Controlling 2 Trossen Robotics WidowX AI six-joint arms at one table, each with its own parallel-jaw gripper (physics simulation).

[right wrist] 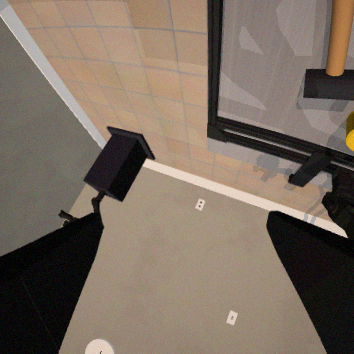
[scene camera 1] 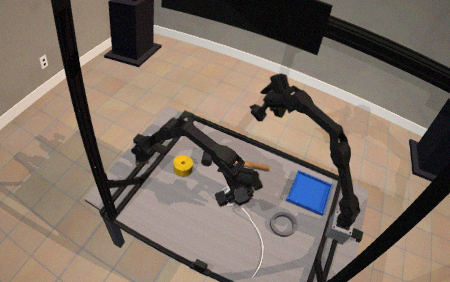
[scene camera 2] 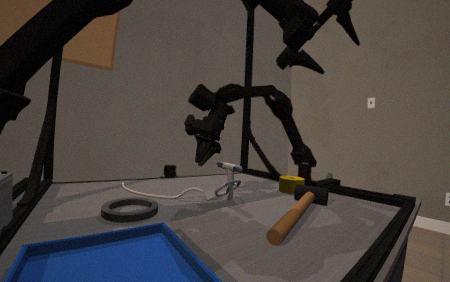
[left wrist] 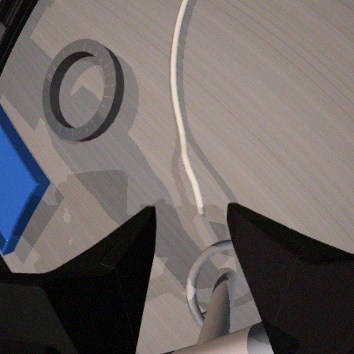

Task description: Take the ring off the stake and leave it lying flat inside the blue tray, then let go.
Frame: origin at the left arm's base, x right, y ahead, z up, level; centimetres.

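Seen in the pictures: left gripper, fingertip midpoint: (scene camera 2: 198, 164) (left wrist: 191, 212); right gripper, fingertip midpoint: (right wrist: 186, 220) (scene camera 1: 255, 99) (scene camera 2: 340, 59); left arm's base, origin of the base link: (right wrist: 343, 178) (scene camera 1: 142, 158) (scene camera 2: 304, 178); right arm's base, origin of the base link: (scene camera 1: 343, 222).
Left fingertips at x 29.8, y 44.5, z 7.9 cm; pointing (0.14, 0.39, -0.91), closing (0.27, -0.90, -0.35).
Offsets run from my left fingertips to a thing's top centre. "*": to the spot under its first point.
A thin grey ring (scene camera 2: 217, 190) (left wrist: 191, 287) is tilted around the post of a pale T-shaped stake @[dx -7.8, dy -4.5, dz +0.7 cm] (scene camera 2: 230, 177) (left wrist: 216, 316), low down. In scene camera 1 the left gripper largely hides them. The blue tray @[dx -10.3, dy +35.6, dz -7.6 cm] (scene camera 1: 309, 192) (scene camera 2: 100, 260) (left wrist: 16, 190) has no ring in its visible part. My left gripper (scene camera 1: 233, 197) (scene camera 2: 201, 164) (left wrist: 191, 212) is partly open and empty, above and beside the stake; its right-hand finger covers part of the ring in the left wrist view. My right gripper (scene camera 1: 268, 113) (scene camera 2: 340, 58) (right wrist: 186, 220) is wide open and empty, high up.
A thicker dark grey ring @[dx +6.1, dy +18.7, dz -8.4 cm] (scene camera 1: 272, 224) (scene camera 2: 129, 215) (left wrist: 51, 95) lies flat near the tray. A white cord @[* dx +15.9, dy +7.8, dz -9.3 cm] (scene camera 1: 262, 245) (scene camera 2: 165, 196) (left wrist: 175, 90) runs over the table from near the stake. A wooden-handled hammer @[dx -28.6, dy +1.0, dz -4.9 cm] (scene camera 1: 257, 166) (scene camera 2: 292, 217) and a yellow cylinder @[dx -25.3, dy -24.7, dz -4.9 cm] (scene camera 1: 183, 167) (scene camera 2: 291, 185) are beyond.
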